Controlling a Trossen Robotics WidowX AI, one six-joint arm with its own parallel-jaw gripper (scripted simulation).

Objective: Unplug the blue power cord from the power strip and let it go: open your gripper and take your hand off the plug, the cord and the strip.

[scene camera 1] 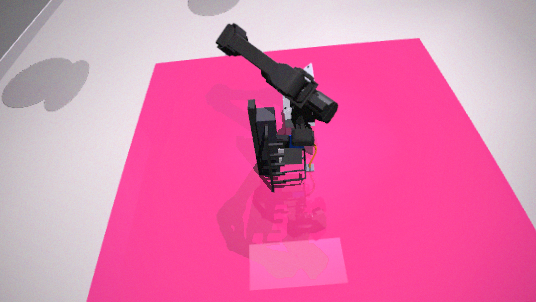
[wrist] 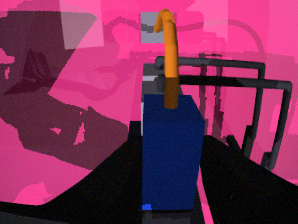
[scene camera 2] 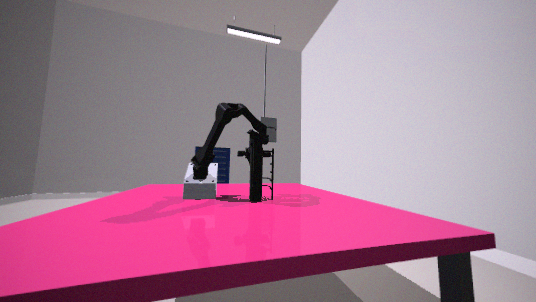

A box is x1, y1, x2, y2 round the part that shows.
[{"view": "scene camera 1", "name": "my gripper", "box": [290, 97, 332, 145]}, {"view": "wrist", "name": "my gripper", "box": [0, 135, 297, 223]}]
